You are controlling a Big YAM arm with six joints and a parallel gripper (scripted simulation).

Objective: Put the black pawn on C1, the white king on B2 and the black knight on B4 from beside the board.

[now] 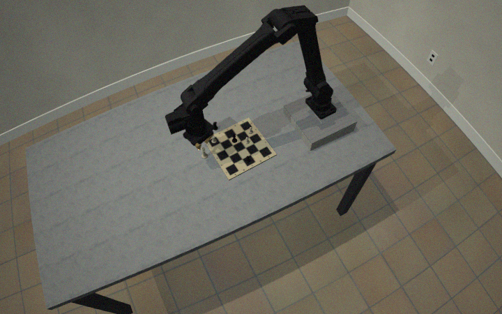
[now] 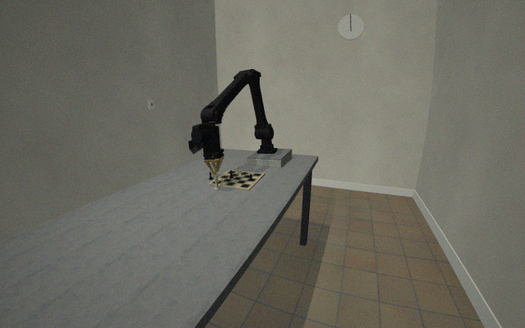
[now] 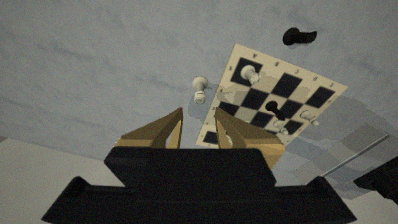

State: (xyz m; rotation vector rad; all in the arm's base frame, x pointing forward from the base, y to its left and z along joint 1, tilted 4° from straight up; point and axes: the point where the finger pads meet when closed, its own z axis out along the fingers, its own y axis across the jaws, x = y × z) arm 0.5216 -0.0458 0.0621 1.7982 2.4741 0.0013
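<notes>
The white king lies 60 mm below my hand. Round my hand: chessboard: 140 mm behind, 80 mm below, 30 mm to the left; then black pawn: 140 mm behind, 110 mm to the left, 70 mm below; then black chess piece: 140 mm behind, 60 mm below, 10 mm to the right.
</notes>
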